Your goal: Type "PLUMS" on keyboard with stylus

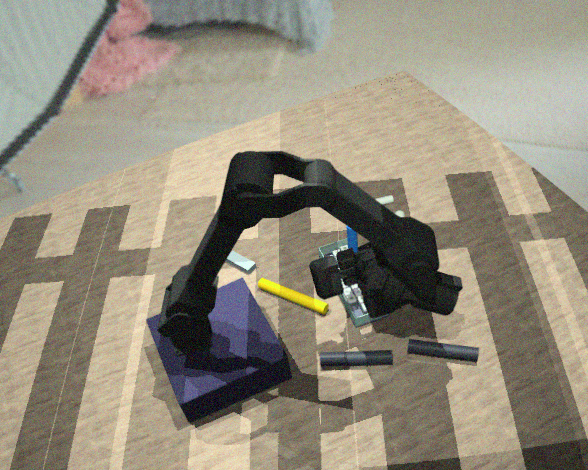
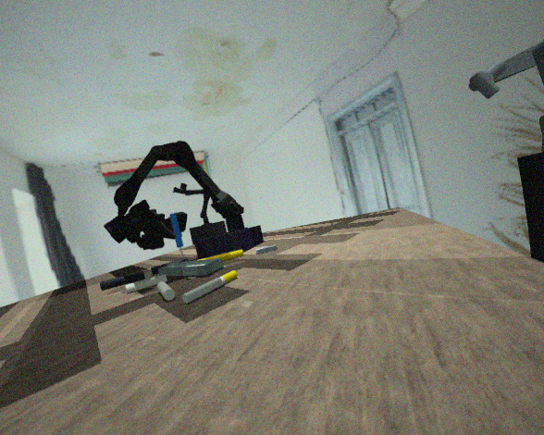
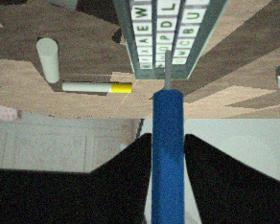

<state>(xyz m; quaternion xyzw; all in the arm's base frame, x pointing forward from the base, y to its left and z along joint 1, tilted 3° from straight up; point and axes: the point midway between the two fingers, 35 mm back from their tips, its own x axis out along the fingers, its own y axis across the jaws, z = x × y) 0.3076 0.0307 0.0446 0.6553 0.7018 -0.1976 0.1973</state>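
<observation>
Right now my gripper tip is 110 mm past the yellow marker, 90 mm above it and 20 mm to the right of it. The rest, counted from my gripper tip: white-and-yellow marker 210 mm to the left, 90 mm below, 80 mm ahead; then thin grey tip 50 mm below; then blue stylus 10 mm below.
</observation>
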